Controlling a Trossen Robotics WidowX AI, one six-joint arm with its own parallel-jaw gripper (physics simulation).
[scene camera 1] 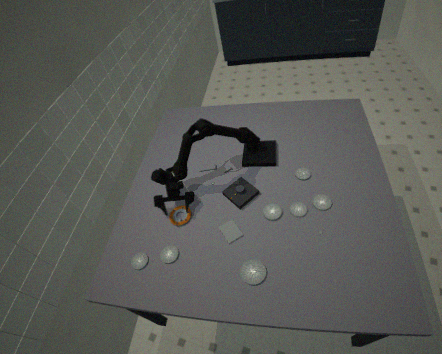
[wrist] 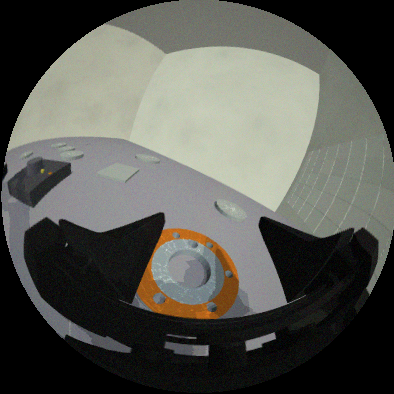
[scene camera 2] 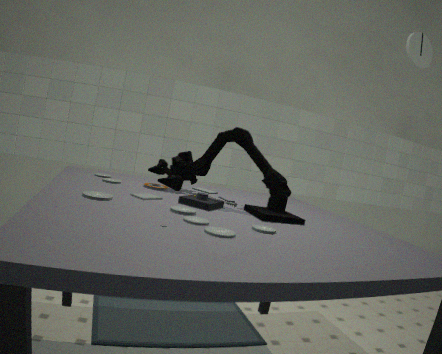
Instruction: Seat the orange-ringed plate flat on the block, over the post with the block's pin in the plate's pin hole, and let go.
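The orange-ringed plate lies flat on the table, with a grey inner ring, a wide centre hole and several small holes. My gripper is open and empty, close above the plate. In the wrist view the plate shows between the fingers, nearer the left one, which hides its left edge. The dark square block stands apart from it, toward the arm's base, with a round post on top. Small yellow and orange marks show beside the post.
A pale square tile lies between the plate and the table's front. Several pale discs lie about, among them one near the plate and one near the block. Thin objects lie behind the block.
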